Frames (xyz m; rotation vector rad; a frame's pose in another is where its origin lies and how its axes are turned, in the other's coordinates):
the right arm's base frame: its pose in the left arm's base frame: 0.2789 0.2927 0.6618 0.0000 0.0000 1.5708
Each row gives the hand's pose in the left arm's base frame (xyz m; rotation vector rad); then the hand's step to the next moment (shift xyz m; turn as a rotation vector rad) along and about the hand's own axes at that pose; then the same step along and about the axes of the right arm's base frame.
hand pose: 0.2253 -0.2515 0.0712 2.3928 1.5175 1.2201
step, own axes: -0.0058 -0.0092 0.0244 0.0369 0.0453 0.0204
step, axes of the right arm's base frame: 0.0086 -0.0076 -0.0241 0.0127 -0.0541 0.0272
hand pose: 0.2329 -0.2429 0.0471 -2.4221 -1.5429 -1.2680
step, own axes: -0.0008 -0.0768 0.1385 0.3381 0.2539 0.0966
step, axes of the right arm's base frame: 0.0943 -0.0277 -0.1242 0.1634 -0.3173 0.2464
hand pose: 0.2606 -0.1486 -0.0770 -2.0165 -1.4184 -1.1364
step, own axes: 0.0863 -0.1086 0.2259 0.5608 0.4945 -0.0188
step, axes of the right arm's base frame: 0.2551 0.0016 -0.0720 0.1127 -0.5259 0.5198
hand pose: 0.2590 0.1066 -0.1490 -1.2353 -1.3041 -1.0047
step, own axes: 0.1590 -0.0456 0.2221 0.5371 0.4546 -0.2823
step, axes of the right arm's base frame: 0.2333 0.0643 0.1346 -0.1546 -0.5191 0.5306
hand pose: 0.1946 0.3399 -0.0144 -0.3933 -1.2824 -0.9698
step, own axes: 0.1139 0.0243 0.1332 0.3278 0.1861 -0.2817
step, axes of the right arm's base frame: 0.0671 0.0663 0.1497 -0.2259 -0.3132 0.2690
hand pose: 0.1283 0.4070 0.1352 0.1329 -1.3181 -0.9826
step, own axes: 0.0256 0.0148 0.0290 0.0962 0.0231 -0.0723
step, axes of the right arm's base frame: 0.0046 0.0187 0.0367 -0.0810 -0.0666 0.0634
